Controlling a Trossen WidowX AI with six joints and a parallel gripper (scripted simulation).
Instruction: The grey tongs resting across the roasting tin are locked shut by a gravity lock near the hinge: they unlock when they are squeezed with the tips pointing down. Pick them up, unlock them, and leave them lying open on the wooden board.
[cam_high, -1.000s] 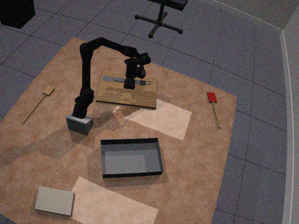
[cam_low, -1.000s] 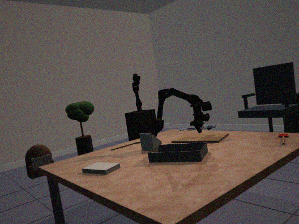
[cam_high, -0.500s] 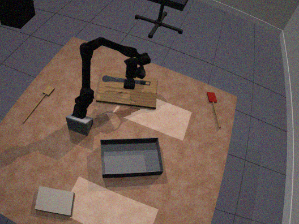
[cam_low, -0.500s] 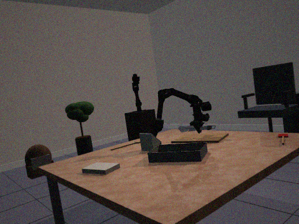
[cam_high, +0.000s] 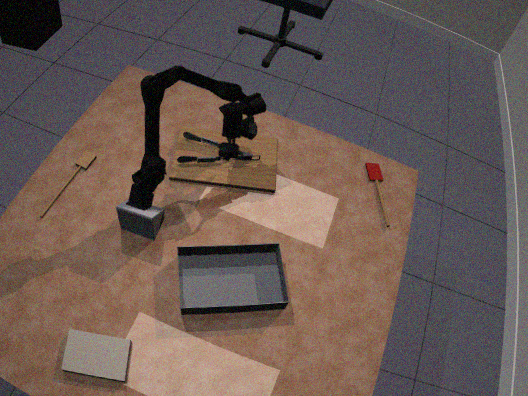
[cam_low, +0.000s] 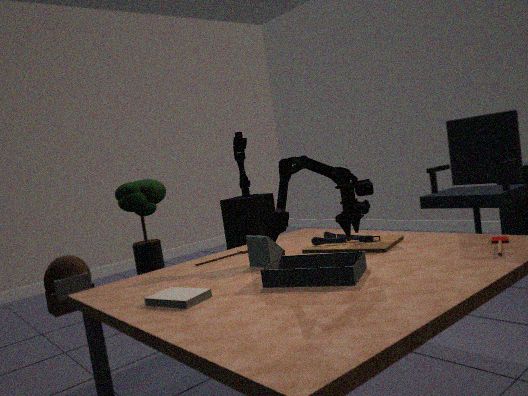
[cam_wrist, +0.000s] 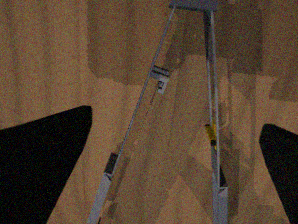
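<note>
My gripper tip is now 1 cm past the yellow lock piece, 2 cm to the left of it and 2 cm above it. Also, from my gripper tip: roasting tin 15 cm ahead, 44 cm to the right, 2 cm below; red spatula 55 cm ahead, 9 cm to the left, 4 cm below; wooden board 1 cm behind, 4 cm below.
</note>
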